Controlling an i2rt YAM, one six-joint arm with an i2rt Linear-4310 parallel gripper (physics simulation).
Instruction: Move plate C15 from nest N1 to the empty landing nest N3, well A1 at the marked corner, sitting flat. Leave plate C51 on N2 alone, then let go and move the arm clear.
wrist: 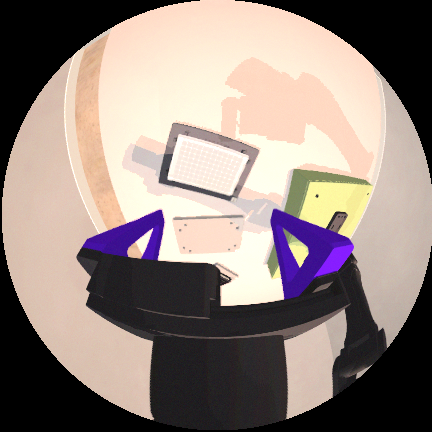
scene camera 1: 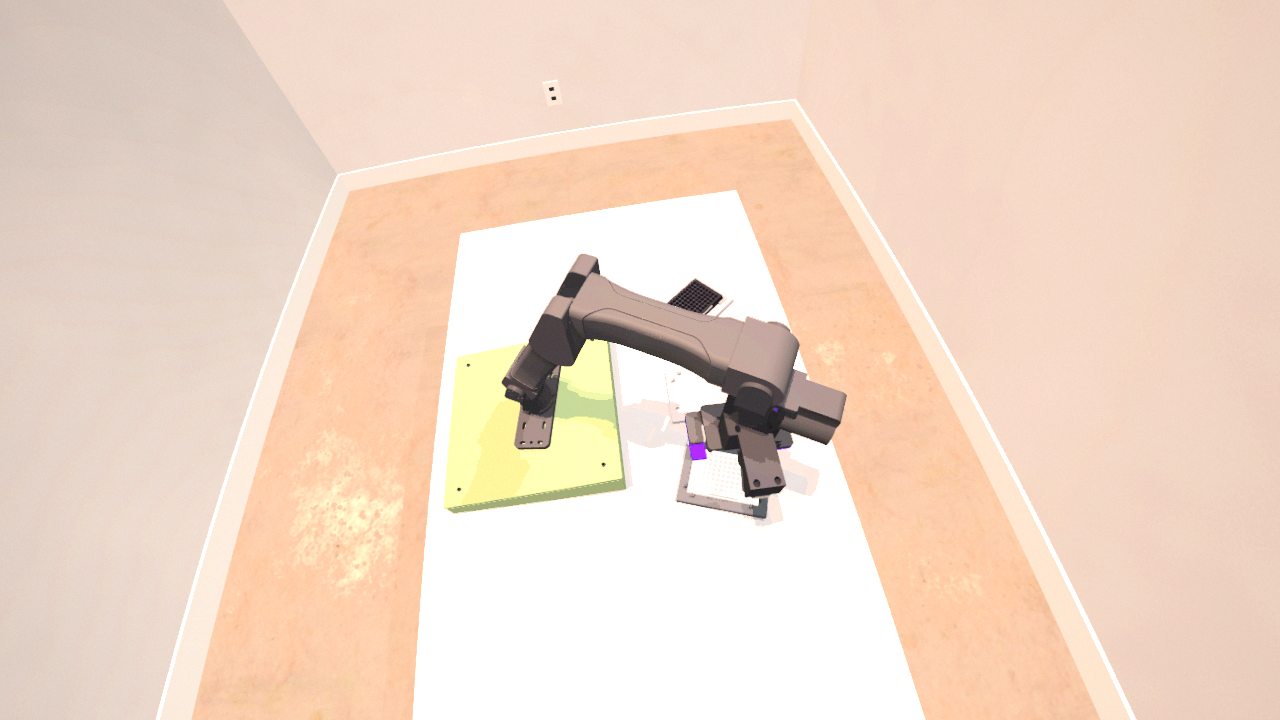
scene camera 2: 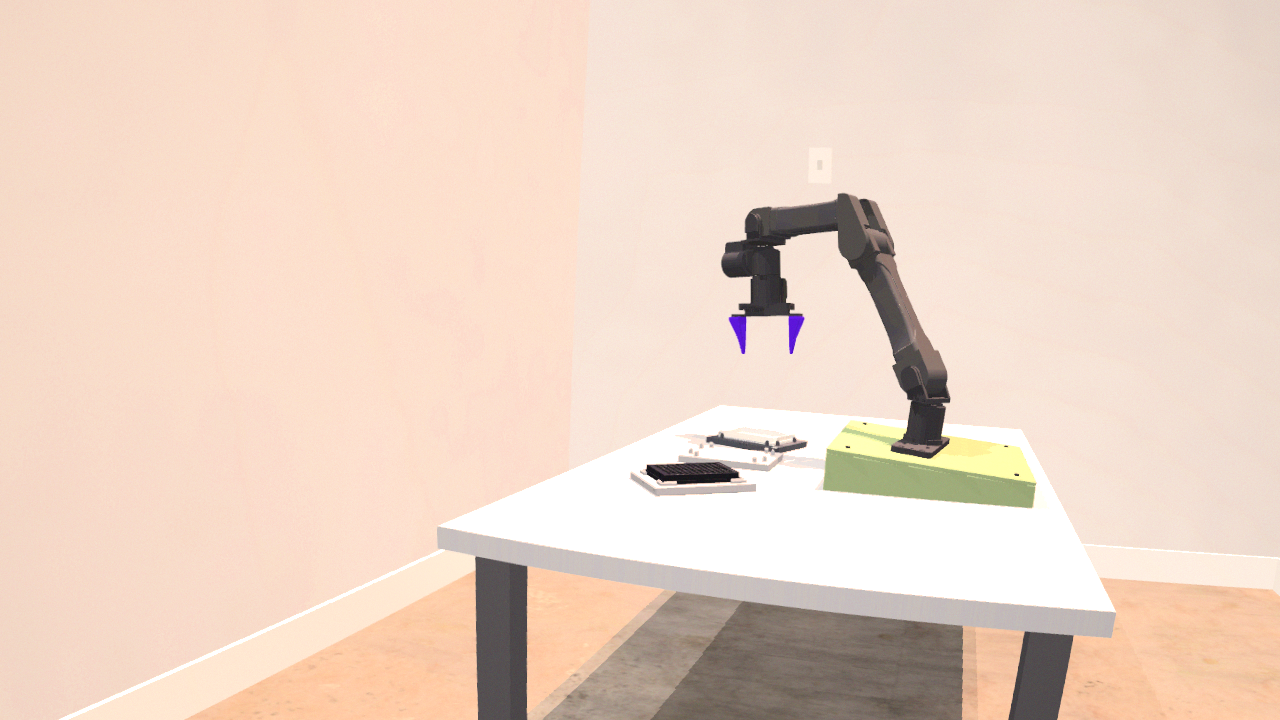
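Observation:
My gripper (scene camera 1: 740, 447) (scene camera 2: 767, 351) (wrist: 217, 214) is open and empty, fingers pointing down, high above the table. A white well plate (scene camera 1: 720, 474) (scene camera 2: 760, 435) (wrist: 209, 165) sits on a dark grey nest (scene camera 1: 716, 505) (scene camera 2: 775, 446) (wrist: 210, 138); the arm partly covers it in scene camera 1. A black well plate (scene camera 1: 695, 297) (scene camera 2: 691, 471) sits on a white nest (scene camera 1: 725, 304) (scene camera 2: 702, 488). Between them is an empty pale nest (scene camera 1: 689, 394) (scene camera 2: 729, 458) (wrist: 210, 235) with small pegs. Plate labels and the marked corner are not readable.
The arm stands on a yellow-green base block (scene camera 1: 487, 447) (scene camera 2: 930, 479) (wrist: 327, 192) beside the nests. The white table (scene camera 1: 626, 608) (scene camera 2: 805, 537) carries everything. The arm's forearm passes over part of the black plate's nest in scene camera 1.

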